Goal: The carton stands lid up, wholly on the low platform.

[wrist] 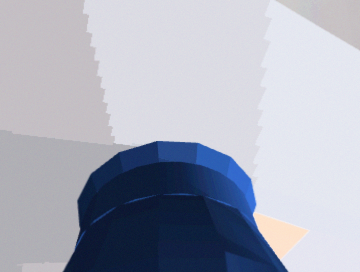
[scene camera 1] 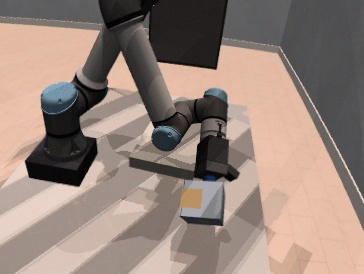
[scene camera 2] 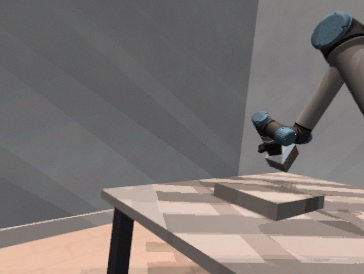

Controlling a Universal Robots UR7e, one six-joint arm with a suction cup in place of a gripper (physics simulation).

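Pixels of known places: end effector, tool point: [wrist: 168, 174]; arm's base, origin of the base link: [scene camera 1: 66, 148].
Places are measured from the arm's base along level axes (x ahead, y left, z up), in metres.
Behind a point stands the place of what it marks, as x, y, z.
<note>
The carton [scene camera 1: 211, 200] {0.464, -0.334, 0.140} [scene camera 2: 284, 161] {0.427, -0.231, 0.057} [wrist: 185, 75] {0.501, -0.253, 0.095} is a pale blue-grey box with an orange patch. It hangs tilted in the air from my suction gripper [scene camera 1: 210, 178] [wrist: 167, 155], whose blue cup is against one of its faces. The black gripper body [scene camera 2: 270, 149] {0.477, -0.150, 0.111} is also tilted. Which face is the lid I cannot tell. The low platform [scene camera 1: 160, 165] {0.339, -0.014, -0.034} [scene camera 2: 270, 194] {0.346, 0.232, -0.026} is a flat grey-beige slab on the table. The carton is off to one side of it in scene camera 1 and above the table beyond it in scene camera 2, touching neither. The arm hides part of the platform in scene camera 1.
The table [scene camera 1: 105, 235] {0.192, -0.297, -0.074} [scene camera 2: 175, 210] {0.510, 0.507, -0.074} carries the platform and the arm's black base block [scene camera 1: 60, 162] {0.004, -0.078, 0.002}. The arm's elbow and wrist joints [scene camera 1: 166, 137] {0.349, -0.184, 0.208} hang over the platform in scene camera 1. A dark upright panel [scene camera 1: 187, 35] stands behind the table.
</note>
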